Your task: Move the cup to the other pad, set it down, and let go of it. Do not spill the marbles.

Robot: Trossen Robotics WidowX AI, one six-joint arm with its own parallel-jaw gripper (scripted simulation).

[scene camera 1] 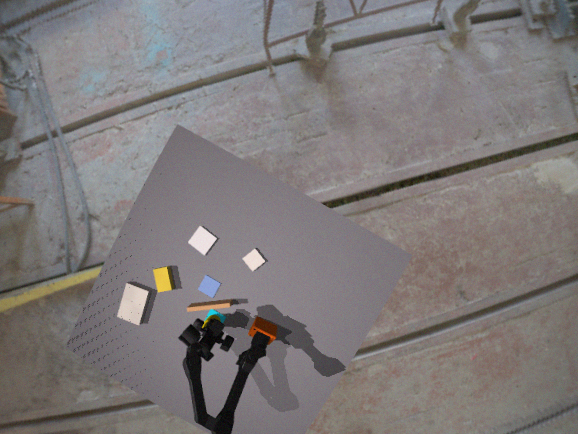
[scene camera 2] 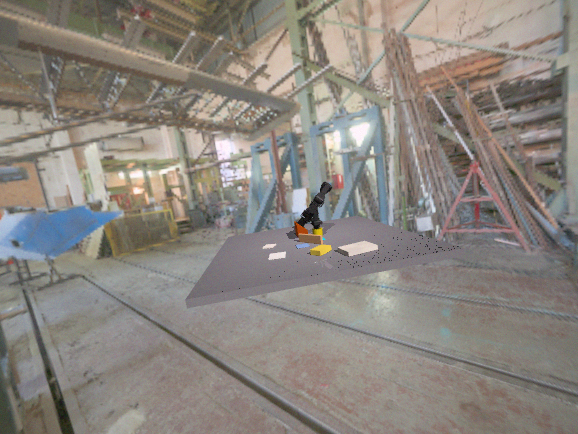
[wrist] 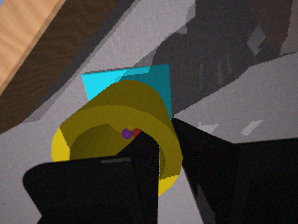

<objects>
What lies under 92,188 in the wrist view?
My gripper.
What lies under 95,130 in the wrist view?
A yellow cup.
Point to a cyan pad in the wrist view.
At 158,77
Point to a beige slab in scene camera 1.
135,298
</objects>
